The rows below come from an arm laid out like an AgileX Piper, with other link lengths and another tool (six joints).
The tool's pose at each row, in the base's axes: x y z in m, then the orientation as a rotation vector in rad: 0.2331 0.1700 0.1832 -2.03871 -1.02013 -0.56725; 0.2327 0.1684 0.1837 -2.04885 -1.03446 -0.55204; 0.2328 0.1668 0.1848 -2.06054 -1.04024 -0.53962; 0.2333 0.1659 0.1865 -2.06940 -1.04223 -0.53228; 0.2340 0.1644 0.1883 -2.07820 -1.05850 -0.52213; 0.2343 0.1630 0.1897 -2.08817 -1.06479 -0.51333
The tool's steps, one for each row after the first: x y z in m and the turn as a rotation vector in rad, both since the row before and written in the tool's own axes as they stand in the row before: -0.0007 0.0001 -0.0016 -0.00272 -0.01911 -0.00313; 0.0000 0.0002 -0.0019 -0.00456 -0.01451 0.00216; 0.0009 0.0000 -0.0018 -0.00419 -0.00880 0.00260; 0.0008 0.0004 -0.0023 -0.00448 -0.01644 -0.00650; 0.0003 0.0002 -0.0020 -0.00498 -0.01192 0.00025
